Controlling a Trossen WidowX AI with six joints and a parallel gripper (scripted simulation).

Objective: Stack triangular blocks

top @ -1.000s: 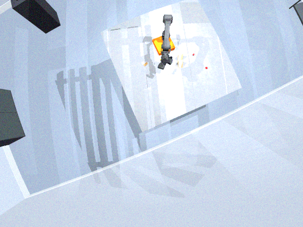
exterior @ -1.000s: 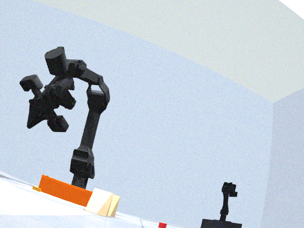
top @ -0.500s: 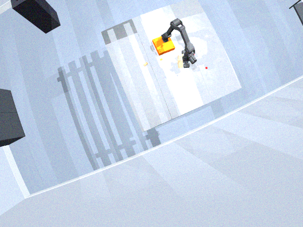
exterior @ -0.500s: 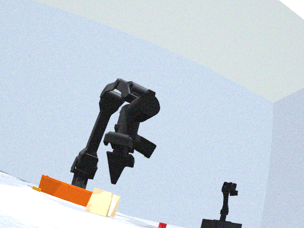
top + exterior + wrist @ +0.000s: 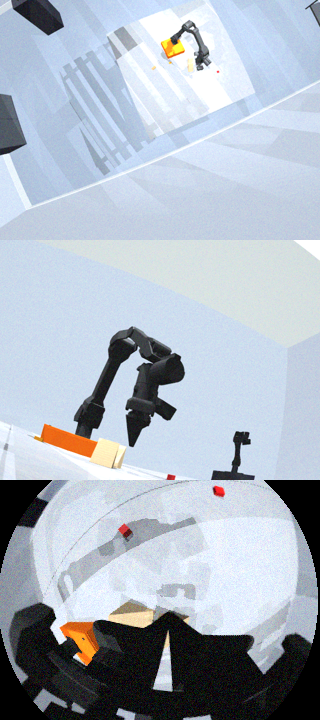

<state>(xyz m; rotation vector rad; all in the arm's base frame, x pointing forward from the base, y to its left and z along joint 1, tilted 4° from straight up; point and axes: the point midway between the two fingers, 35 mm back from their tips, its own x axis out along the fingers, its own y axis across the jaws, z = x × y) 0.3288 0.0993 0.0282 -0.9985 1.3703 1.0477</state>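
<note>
The boxy block is 5 cm to the right of my gripper tip, 5 cm below it and 1 cm behind it.
</note>
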